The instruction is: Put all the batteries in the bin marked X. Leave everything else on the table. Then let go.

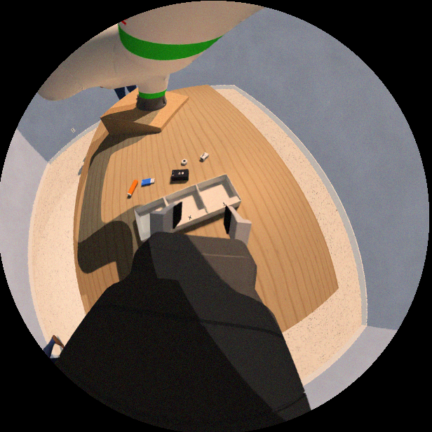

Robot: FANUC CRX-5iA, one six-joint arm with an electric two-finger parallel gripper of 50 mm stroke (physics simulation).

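Observation:
A light grey tray point(197, 188) with three compartments lies on the table. A small X shows on the near wall of its middle compartment; another small mark, too small to read for certain, is by the right one. No battery shows in the visible parts of the compartments. An orange stick-like piece point(132, 188) with a pale end lies beyond the tray at the left; whether it is a battery I cannot tell. My gripper point(202, 212) is open and empty above the tray; its left finger hides part of the left and middle compartments.
Beyond the tray lie a blue piece point(147, 182) with a pale end, a black block point(180, 175) with light spots, a small white round piece point(184, 162) and a small white piece point(204, 157). The arm's wooden base point(172, 111) stands at the table's far end.

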